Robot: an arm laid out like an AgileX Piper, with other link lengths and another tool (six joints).
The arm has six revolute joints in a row. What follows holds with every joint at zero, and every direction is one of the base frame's.
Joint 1 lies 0.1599 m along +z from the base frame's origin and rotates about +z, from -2.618 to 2.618 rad.
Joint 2 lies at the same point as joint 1 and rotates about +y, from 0 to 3.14 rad.
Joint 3 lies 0.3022 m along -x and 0.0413 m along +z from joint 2 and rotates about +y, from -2.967 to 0 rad.
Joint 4 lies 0.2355 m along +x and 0.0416 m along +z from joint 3 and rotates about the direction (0.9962, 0, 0.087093), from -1.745 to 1.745 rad.
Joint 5 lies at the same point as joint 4 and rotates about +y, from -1.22 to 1.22 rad.
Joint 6 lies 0.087 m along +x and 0.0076 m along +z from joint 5 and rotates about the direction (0.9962, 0, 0.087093), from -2.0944 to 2.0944 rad.
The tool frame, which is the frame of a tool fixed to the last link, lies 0.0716 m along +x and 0.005 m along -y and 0.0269 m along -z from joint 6; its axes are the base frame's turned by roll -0.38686, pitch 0.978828 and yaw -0.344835 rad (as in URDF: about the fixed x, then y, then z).
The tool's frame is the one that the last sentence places.
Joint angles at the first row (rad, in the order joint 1, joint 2, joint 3, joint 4, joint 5, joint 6):
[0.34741, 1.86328, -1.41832, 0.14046, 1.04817, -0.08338]
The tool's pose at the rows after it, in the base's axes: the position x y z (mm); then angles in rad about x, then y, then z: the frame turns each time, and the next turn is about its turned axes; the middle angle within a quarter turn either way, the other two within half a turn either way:
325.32 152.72 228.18 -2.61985 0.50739 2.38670
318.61 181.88 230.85 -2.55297 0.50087 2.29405
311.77 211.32 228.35 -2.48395 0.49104 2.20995
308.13 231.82 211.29 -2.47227 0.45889 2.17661
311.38 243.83 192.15 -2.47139 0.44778 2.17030
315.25 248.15 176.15 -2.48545 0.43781 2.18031
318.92 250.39 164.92 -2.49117 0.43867 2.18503
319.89 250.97 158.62 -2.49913 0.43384 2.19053
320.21 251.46 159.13 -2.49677 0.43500 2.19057
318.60 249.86 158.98 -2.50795 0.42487 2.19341
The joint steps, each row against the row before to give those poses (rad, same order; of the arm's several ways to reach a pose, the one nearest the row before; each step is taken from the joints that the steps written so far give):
[0.05056, -0.00874, -0.04600, 0.00711, 0.00793, -0.00001]
[0.07888, 0.00001, -0.01030, 0.00596, -0.03315, 0.00000]
[0.07501, 0.01029, -0.00233, 0.01153, -0.05319, -0.00236]
[0.05026, 0.04627, 0.00010, 0.00309, -0.03904, -0.00002]
[0.02013, 0.05214, -0.00231, 0.00453, -0.04516, 0.00001]
[0.00330, 0.04348, -0.00431, 0.00166, -0.02290, 0.00000]
[0.00002, 0.02844, 0.00001, 0.00000, -0.02511, 0.00002]
[0.00000, 0.01566, 0.00001, -0.00001, -0.00692, 0.00001]
[-0.00001, 0.00001, -0.00214, 0.00157, 0.00000, -0.00002]
[0.00000, -0.00001, 0.00001, -0.00399, 0.01391, 0.00001]

